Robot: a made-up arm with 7 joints. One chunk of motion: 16 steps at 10 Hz.
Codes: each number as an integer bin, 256 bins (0 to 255) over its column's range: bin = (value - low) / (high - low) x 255, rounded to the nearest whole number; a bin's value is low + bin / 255 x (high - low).
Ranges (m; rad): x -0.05..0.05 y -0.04..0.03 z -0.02..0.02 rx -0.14..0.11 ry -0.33..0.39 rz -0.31..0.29
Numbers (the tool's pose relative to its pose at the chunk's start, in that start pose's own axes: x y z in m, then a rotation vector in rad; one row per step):
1: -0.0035 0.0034 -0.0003 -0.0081 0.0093 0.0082
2: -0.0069 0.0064 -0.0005 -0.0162 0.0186 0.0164
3: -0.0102 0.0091 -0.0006 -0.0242 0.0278 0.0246
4: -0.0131 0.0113 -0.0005 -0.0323 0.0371 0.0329
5: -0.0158 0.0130 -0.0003 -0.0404 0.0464 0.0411
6: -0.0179 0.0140 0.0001 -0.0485 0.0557 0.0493
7: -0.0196 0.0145 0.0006 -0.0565 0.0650 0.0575
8: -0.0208 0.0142 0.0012 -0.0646 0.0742 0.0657
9: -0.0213 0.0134 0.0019 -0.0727 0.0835 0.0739
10: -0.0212 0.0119 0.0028 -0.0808 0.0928 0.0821
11: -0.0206 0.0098 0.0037 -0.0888 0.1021 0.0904
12: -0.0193 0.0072 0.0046 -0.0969 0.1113 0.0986
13: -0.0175 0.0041 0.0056 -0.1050 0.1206 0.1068
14: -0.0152 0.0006 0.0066 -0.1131 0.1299 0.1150
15: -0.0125 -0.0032 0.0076 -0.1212 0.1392 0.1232
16: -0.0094 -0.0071 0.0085 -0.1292 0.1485 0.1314
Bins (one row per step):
1: 119 158 126 135 120 135
2: 110 169 124 126 123 139
3: 101 179 124 118 127 142
4: 94 187 124 110 130 146
5: 87 193 126 102 133 149
6: 82 197 128 93 137 153
7: 78 199 131 85 140 156
8: 74 197 135 77 143 160
9: 73 195 140 69 146 163
10: 73 189 145 60 150 167
11: 75 181 151 52 153 170
12: 78 172 157 44 156 174
13: 83 161 163 36 160 177
14: 89 148 170 27 163 181
15: 96 134 176 19 166 184
16: 104 120 182 11 169 188

